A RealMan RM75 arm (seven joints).
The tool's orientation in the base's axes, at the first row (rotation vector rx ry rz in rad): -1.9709, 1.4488, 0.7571
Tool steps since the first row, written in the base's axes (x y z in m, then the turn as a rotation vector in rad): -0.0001, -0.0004, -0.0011, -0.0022, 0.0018, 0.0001; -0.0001, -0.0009, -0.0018, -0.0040, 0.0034, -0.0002; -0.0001, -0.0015, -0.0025, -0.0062, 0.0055, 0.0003; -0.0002, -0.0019, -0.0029, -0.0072, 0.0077, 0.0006; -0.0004, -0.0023, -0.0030, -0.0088, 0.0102, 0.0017; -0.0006, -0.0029, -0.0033, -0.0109, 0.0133, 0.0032; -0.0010, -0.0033, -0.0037, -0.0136, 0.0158, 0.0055; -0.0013, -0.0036, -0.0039, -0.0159, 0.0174, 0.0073; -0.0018, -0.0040, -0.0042, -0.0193, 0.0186, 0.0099; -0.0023, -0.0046, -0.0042, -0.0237, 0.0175, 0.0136; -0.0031, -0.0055, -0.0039, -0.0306, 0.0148, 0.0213; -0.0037, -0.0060, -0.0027, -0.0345, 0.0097, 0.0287; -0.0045, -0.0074, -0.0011, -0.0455, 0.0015, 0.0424
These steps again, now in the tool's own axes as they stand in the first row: 0.0010, 0.0003, 0.0005, -0.0018, 0.0017, 0.0015; 0.0019, 0.0005, 0.0006, -0.0030, 0.0030, 0.0030; 0.0028, 0.0008, 0.0006, -0.0053, 0.0046, 0.0045; 0.0033, 0.0010, 0.0006, -0.0072, 0.0049, 0.0060; 0.0036, 0.0013, 0.0004, -0.0100, 0.0057, 0.0072; 0.0041, 0.0017, 0.0002, -0.0136, 0.0068, 0.0087; 0.0045, 0.0022, 0.0002, -0.0175, 0.0085, 0.0093; 0.0048, 0.0026, 0.0001, -0.0204, 0.0101, 0.0095; 0.0052, 0.0032, 0.0001, -0.0239, 0.0128, 0.0090; 0.0054, 0.0038, -0.0003, -0.0270, 0.0169, 0.0061; 0.0056, 0.0048, -0.0010, -0.0326, 0.0233, -0.0003; 0.0049, 0.0054, -0.0022, -0.0358, 0.0275, -0.0086; 0.0044, 0.0063, -0.0042, -0.0433, 0.0385, -0.0227
